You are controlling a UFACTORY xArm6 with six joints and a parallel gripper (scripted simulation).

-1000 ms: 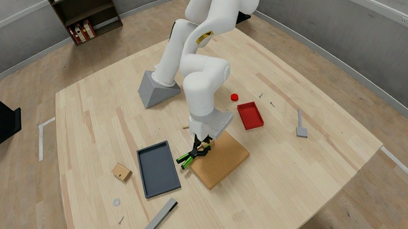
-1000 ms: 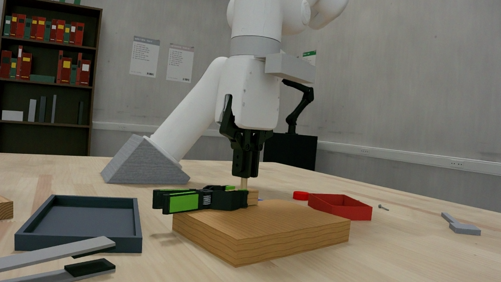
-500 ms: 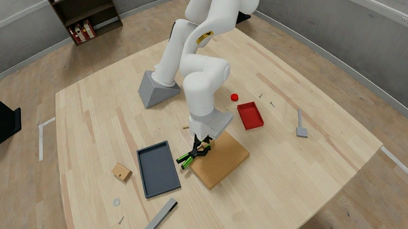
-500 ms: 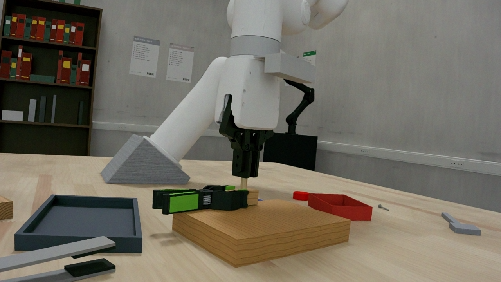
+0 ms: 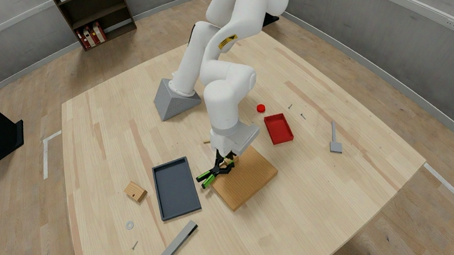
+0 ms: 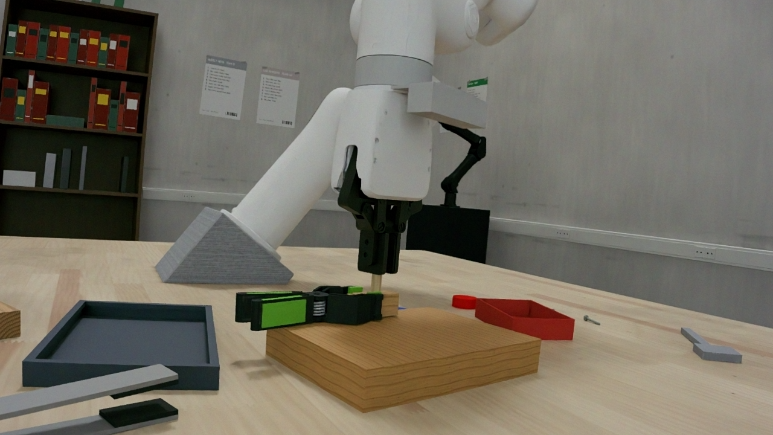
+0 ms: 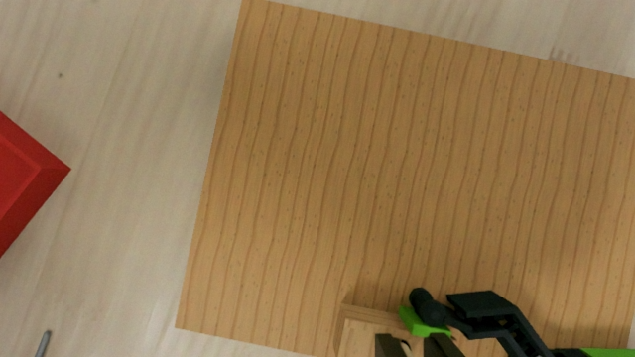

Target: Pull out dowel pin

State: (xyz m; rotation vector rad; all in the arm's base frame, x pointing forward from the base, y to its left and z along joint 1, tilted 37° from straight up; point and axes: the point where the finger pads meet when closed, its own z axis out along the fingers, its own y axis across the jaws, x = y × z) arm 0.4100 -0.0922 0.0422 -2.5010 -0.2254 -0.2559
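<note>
Now: hand 2 cm above the dowel pin. The rest, counted from my hand: loose dowel: 13 cm behind, 9 cm below, 1 cm to the left; bench board: 7 cm below, 6 cm ahead, 1 cm to the right; small wooden block: 5 cm below.
</note>
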